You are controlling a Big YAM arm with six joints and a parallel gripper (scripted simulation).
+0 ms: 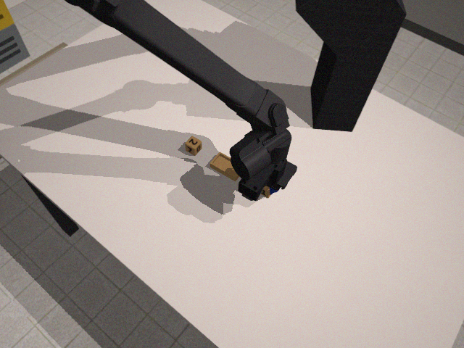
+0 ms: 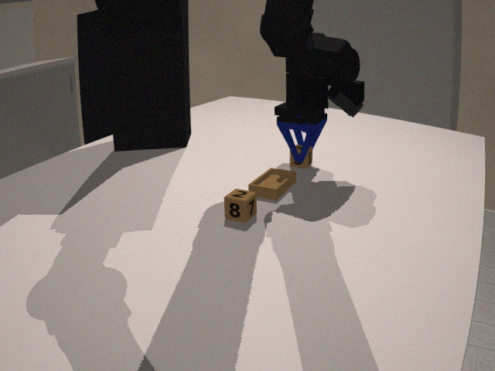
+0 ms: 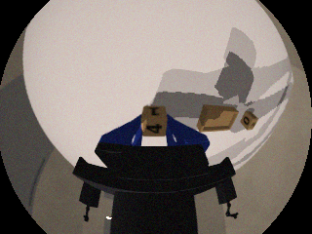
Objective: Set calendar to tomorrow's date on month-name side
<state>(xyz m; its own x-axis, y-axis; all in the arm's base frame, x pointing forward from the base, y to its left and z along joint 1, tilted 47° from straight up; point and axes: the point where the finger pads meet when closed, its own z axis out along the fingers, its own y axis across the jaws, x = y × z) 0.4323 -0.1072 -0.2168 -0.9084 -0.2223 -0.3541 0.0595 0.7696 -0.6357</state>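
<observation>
My gripper is now 120 mm to the left of the wooden tray, 10 mm past it and 10 mm above it. Round my hand: wooden digit cube: 220 mm to the right, 20 mm behind.
</observation>
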